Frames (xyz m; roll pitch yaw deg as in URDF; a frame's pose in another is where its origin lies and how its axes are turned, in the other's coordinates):
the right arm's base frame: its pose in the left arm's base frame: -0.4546 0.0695 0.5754 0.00 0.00 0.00
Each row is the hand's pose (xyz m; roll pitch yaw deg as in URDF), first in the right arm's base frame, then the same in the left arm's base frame.
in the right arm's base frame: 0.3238 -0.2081 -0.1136 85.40 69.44 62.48
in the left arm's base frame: -0.1308 -0.1386 0.4618 85.40 69.44 62.48
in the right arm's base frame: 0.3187 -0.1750 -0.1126 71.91 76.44 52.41
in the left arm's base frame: -0.1359 -0.1055 0.4628 71.91 76.44 52.41
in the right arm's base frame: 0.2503 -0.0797 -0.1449 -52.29 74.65 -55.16
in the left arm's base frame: -0.2043 -0.0102 0.4305 -52.29 74.65 -55.16
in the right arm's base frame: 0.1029 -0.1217 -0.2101 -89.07 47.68 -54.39
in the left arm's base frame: -0.3517 -0.0522 0.3653 -89.07 47.68 -54.39
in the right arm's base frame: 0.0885 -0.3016 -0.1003 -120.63 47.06 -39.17
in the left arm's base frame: -0.3661 -0.2321 0.4751 -120.63 47.06 -39.17
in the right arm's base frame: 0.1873 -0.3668 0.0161 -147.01 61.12 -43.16
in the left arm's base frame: -0.2673 -0.2973 0.5915 -147.01 61.12 -43.16
